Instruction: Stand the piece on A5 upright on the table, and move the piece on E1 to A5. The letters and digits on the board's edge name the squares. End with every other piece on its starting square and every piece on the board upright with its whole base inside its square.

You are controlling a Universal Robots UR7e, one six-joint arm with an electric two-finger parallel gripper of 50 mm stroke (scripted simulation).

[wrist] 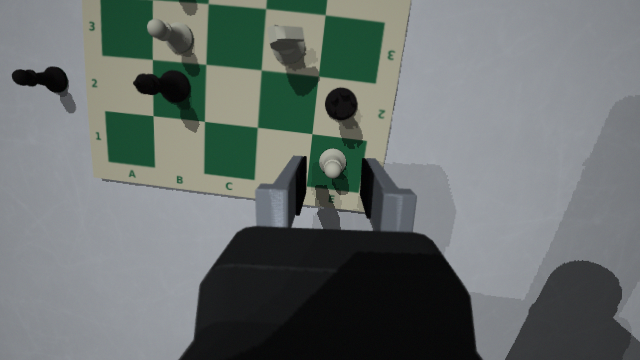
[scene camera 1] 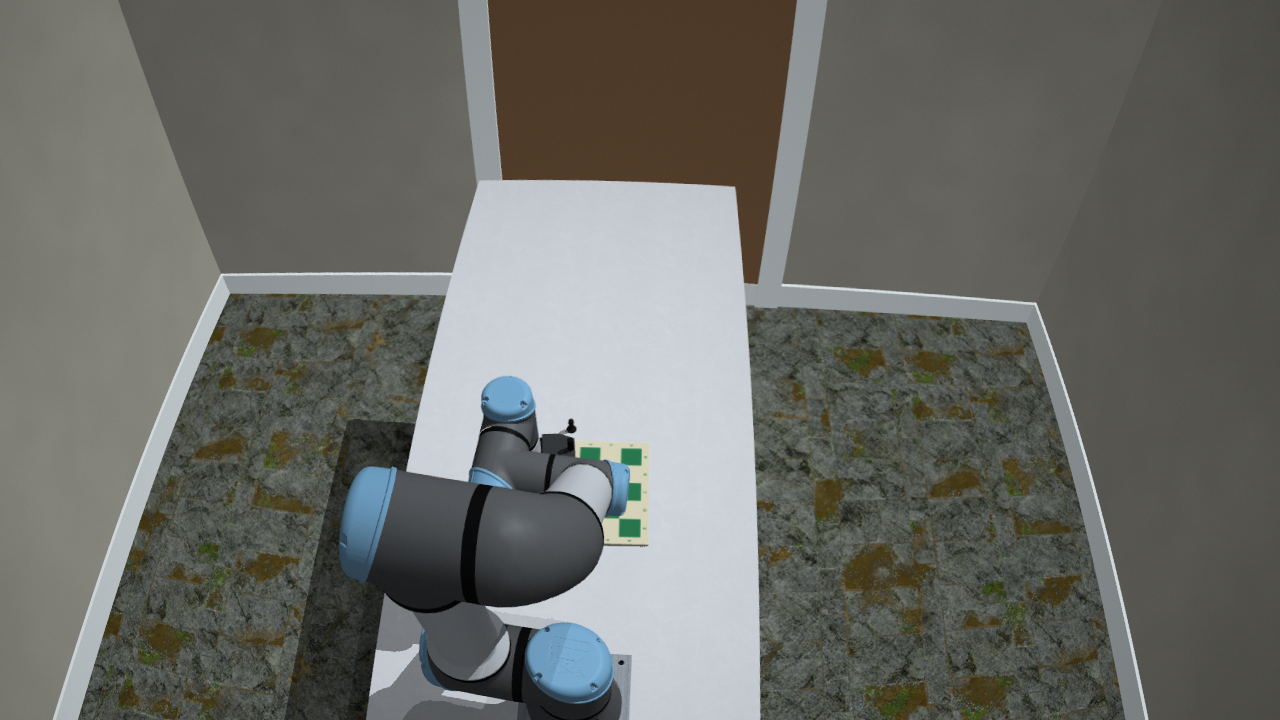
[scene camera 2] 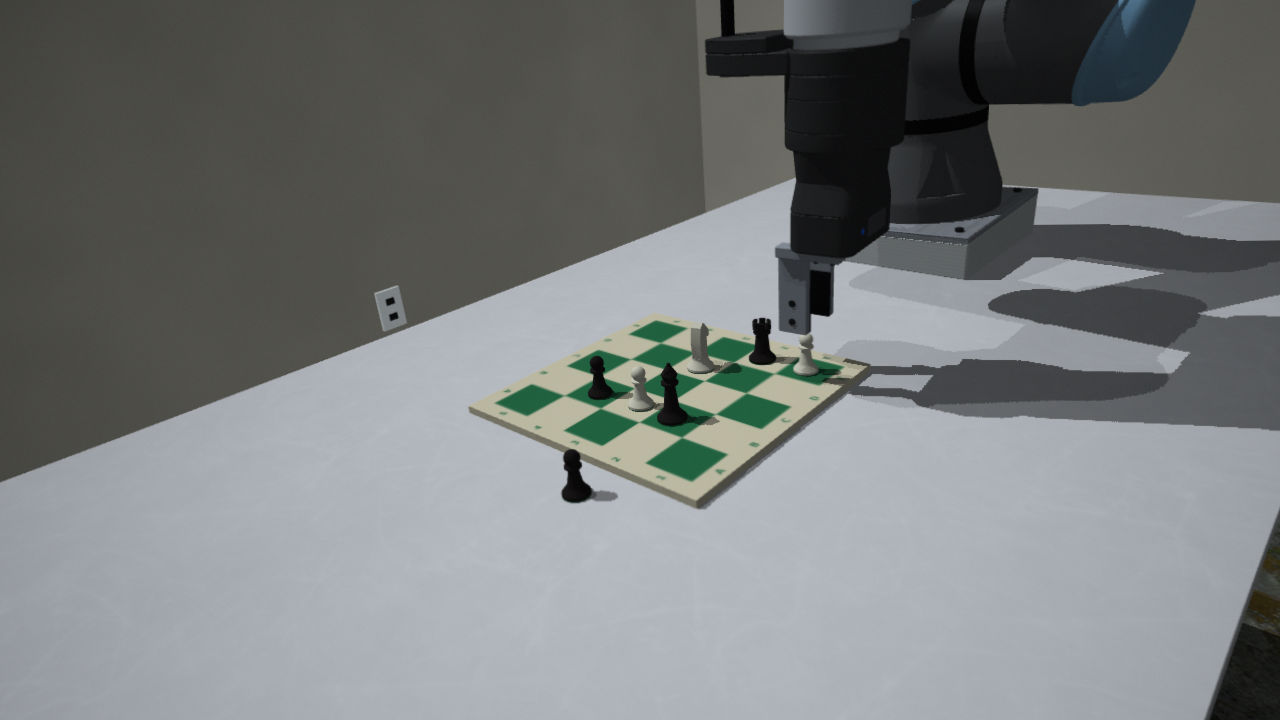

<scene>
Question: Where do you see a black pawn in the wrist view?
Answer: At 54,78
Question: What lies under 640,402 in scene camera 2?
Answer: A white pawn.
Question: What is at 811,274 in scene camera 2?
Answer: My gripper.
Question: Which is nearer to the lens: the black pawn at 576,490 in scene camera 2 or the chessboard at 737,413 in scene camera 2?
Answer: The black pawn.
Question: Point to a white knight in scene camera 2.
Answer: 700,363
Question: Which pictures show the chessboard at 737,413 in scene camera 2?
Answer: The wrist view, scene camera 1 and scene camera 2: all of them.
</scene>
